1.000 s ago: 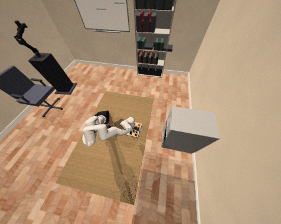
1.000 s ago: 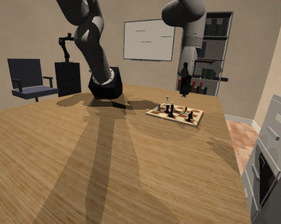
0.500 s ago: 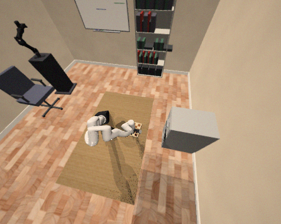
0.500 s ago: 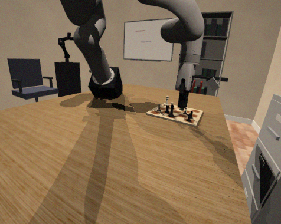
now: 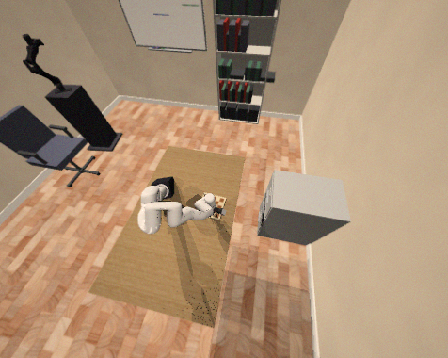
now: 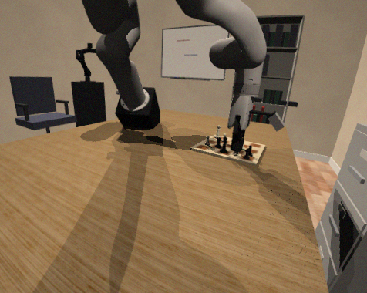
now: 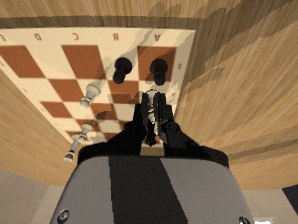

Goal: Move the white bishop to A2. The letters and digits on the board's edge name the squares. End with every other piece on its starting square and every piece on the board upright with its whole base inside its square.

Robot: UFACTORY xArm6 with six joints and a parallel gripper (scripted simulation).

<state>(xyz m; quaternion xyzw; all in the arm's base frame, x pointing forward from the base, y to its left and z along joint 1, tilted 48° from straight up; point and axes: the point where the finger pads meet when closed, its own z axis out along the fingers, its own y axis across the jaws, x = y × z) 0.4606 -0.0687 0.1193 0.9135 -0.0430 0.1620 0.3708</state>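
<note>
My gripper is now 4 cm past the black piece, 1 cm to the right of it and 1 cm above it. Also, from my hand: white chess piece (17 cm to the left, 8 cm behind, 1 cm below); then chessboard (8 cm to the left, 4 cm below, 2 cm behind).
</note>
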